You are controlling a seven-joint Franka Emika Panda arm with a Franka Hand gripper.
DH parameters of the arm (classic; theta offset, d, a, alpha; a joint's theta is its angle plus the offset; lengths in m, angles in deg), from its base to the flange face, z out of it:
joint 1: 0 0.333 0 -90
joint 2: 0 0 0 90
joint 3: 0 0.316 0.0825 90
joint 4: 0 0 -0.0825 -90
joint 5: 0 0.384 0 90
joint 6: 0 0 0.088 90
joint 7: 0 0.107 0 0
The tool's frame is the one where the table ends.
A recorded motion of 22 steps. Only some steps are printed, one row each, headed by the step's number.
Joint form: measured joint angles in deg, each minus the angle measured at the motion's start. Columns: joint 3, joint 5, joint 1, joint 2, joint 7, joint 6, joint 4.
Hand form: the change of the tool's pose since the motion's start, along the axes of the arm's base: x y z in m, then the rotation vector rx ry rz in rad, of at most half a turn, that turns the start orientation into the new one. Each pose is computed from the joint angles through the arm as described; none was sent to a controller.
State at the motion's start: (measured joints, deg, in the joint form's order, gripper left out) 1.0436 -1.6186 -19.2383 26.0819 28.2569 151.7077 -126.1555
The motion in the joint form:
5: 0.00 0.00 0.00 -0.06 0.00 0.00 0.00
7: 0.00 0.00 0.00 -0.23 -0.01 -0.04 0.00
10: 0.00 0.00 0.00 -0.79 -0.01 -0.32 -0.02
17: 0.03 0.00 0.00 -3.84 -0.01 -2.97 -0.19
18: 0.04 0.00 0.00 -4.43 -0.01 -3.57 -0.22
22: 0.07 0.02 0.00 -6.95 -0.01 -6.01 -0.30
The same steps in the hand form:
5: 0.0002 -0.0001 0.0006 -0.0003 -0.0010 0.0000
7: 0.0005 -0.0002 0.0022 -0.0011 -0.0031 0.0002
10: 0.0013 -0.0005 0.0070 -0.0028 -0.0073 0.0001
17: 0.0027 -0.0009 0.0314 -0.0058 -0.0106 0.0003
18: 0.0027 -0.0009 0.0360 -0.0059 -0.0098 0.0004
22: 0.0028 -0.0008 0.0561 -0.0073 -0.0094 0.0003

